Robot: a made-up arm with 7 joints.
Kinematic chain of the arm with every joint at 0, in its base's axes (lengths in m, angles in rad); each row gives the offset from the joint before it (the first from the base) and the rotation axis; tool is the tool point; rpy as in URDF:
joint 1: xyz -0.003 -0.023 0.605 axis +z
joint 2: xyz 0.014 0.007 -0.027 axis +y
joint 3: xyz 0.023 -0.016 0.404 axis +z
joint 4: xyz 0.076 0 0.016 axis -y
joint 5: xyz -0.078 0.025 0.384 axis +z
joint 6: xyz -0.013 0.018 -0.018 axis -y
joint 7: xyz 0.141 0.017 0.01 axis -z
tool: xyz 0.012 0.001 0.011 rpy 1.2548 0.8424 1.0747
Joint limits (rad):
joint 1: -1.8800..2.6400
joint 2: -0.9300..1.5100
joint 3: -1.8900..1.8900
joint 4: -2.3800..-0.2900
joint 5: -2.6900..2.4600
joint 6: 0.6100..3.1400
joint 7: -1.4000..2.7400
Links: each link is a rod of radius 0.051 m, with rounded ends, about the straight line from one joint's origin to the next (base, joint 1, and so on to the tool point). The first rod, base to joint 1, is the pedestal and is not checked.
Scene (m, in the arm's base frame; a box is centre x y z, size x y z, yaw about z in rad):
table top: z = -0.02
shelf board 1: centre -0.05 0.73 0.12 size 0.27 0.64 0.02 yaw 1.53
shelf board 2: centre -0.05 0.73 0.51 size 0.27 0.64 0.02 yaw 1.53
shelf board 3: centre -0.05 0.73 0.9 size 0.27 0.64 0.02 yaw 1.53
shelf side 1: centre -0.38 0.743 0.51 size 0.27 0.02 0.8 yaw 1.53
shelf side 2: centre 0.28 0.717 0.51 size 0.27 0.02 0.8 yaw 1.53
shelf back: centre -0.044 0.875 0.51 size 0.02 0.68 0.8 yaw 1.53
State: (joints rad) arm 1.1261 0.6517 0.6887 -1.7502 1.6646 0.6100 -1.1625
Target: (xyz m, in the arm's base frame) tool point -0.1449 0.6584 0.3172
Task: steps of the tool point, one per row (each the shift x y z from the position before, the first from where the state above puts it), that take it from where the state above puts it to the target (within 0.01 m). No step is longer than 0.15 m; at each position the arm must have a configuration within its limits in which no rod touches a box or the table.
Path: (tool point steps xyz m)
1: -0.0175 -0.0957 0.0339
2: -0.0057 -0.0998 -0.0034
3: 0.0113 -0.0978 -0.0305
4: 0.0187 0.0390 -0.0724
5: 0.0055 0.0207 -0.0967
6: -0.0090 -0.0077 -0.1134
7: -0.0218 -0.0444 -0.1186
8: 0.0032 0.1224 -0.0144
9: 0.0065 0.1154 0.0144

